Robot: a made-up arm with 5 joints.
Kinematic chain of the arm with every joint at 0, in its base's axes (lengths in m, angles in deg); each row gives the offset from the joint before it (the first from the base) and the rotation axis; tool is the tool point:
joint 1: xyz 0 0 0.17 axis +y
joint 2: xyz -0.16 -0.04 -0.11 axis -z
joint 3: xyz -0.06 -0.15 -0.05 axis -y
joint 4: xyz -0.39 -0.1 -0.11 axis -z
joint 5: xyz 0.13 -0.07 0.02 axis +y
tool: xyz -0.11 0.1 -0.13
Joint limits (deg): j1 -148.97..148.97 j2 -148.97..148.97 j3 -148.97..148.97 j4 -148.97..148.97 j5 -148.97..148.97
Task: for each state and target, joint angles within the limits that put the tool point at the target. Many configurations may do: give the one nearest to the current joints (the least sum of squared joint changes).
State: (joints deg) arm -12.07 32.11 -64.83 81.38 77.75
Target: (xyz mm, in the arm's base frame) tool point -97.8 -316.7 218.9
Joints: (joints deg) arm -41.13 16.27 -133.51 81.02 82.62
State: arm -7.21 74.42 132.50 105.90 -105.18
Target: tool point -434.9 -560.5 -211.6
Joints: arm -12.14 66.13 137.40 92.89 -98.85
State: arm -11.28 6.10 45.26 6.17 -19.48
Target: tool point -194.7 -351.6 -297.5
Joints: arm 5.88 12.34 66.45 30.14 -48.32
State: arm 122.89 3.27 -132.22 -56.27 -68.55
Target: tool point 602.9 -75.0 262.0
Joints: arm 148.97 6.90 -78.80 -100.03 -55.42
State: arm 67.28 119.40 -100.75 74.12 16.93
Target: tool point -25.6 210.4 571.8
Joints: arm 51.22 108.19 -100.66 75.82 11.55
